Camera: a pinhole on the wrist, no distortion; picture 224 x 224 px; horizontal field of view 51.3 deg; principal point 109.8 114.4 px. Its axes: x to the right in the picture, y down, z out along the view. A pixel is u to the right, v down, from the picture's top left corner.
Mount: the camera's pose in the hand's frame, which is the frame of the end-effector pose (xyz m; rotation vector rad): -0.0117 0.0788 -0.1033 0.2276 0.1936 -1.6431
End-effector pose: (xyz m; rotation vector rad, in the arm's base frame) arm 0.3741 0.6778 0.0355 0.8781 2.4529 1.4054
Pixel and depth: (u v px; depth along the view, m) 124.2 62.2 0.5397
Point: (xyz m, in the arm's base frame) 0.6380 0.8551 -0.2728
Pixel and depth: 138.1 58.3 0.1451
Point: 0.4410 0.6809 0.0341
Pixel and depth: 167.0 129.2 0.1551
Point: 0.3981 0.6990 0.0154
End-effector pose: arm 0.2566 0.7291 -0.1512 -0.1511 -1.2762 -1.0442
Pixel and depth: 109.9 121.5 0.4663
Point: -0.0182 0.9256 -0.0608
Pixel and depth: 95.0 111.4 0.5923
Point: -0.1054 1.0223 -0.0319
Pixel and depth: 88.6 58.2 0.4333
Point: 0.0463 1.0062 -0.1386
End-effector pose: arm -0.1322 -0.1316 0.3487 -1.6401 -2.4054 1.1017
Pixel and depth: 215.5 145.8 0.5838
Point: -0.5678 -0.3823 0.2342
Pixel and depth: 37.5 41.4 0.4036
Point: -0.1112 -0.3961 0.1013
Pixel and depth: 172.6 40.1 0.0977
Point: -0.0799 -0.1565 0.3605
